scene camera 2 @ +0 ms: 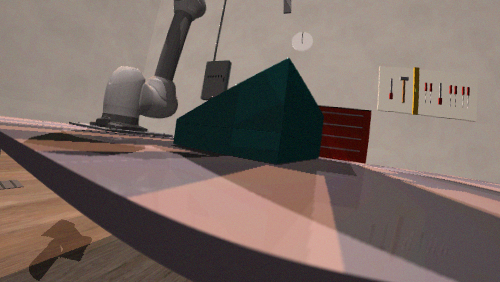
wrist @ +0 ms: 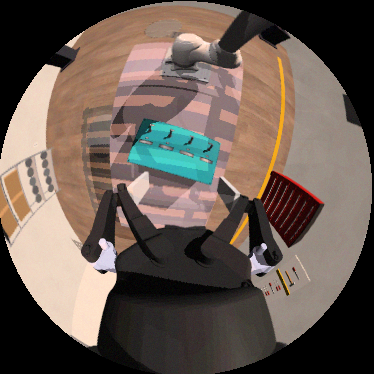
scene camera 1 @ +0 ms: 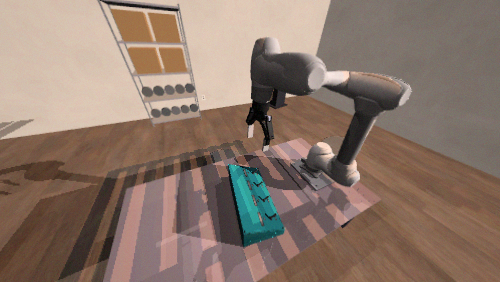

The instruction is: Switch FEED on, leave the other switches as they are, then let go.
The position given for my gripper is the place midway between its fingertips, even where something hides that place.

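Note:
A teal switch panel (wrist: 154,148) is visible, as is my gripper (scene camera 1: 257,143), which the wrist view (wrist: 183,181) shows too.

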